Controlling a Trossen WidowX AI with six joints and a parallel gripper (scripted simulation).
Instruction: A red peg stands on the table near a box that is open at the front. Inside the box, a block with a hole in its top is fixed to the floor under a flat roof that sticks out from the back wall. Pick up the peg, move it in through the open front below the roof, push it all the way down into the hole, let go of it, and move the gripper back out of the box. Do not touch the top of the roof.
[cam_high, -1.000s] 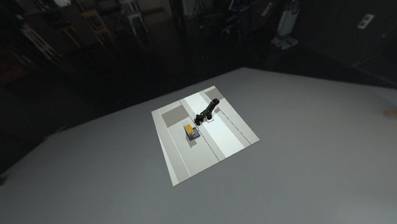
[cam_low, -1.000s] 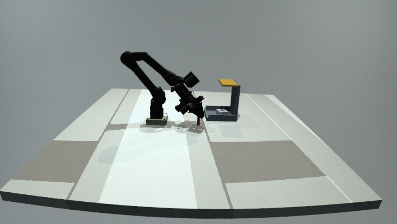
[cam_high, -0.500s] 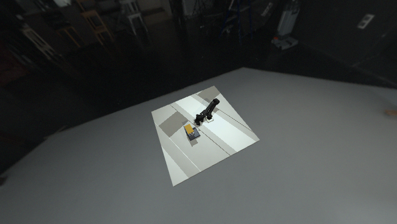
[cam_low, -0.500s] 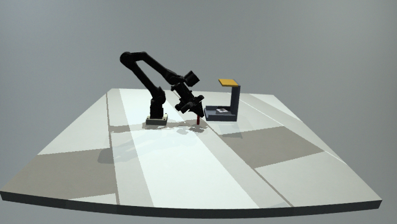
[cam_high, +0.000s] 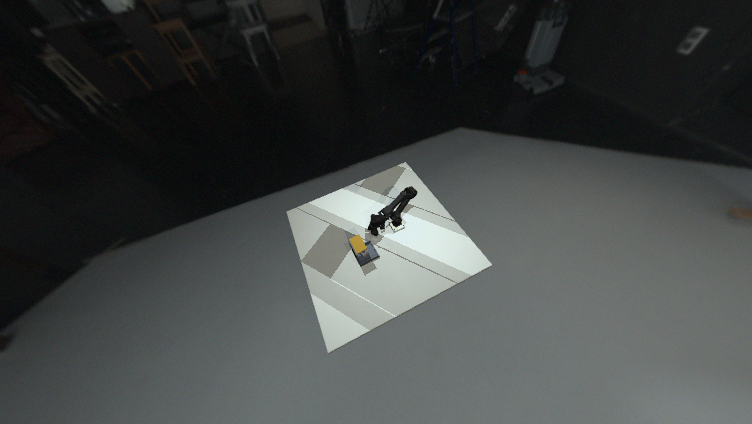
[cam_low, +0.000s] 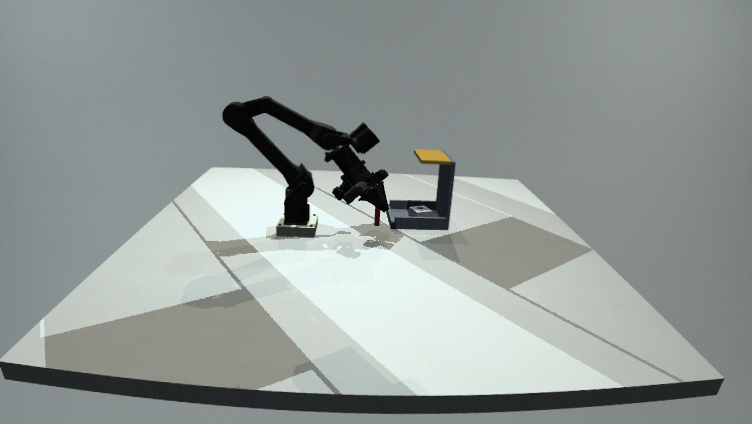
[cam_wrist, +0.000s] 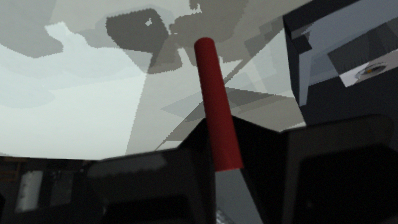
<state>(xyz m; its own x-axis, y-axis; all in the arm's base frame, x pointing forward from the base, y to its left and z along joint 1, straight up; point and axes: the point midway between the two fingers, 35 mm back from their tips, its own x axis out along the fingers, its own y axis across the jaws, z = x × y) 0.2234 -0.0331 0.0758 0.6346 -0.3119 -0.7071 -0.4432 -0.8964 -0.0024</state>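
Right now my gripper tip is 190 mm short of the dark back wall, 150 mm to the right of it and 30 mm below it. Also, from my gripper tip: yellow roof: 140 mm ahead, 150 mm to the left, 120 mm above; red peg: 20 mm behind, 10 mm to the left, 10 mm below.
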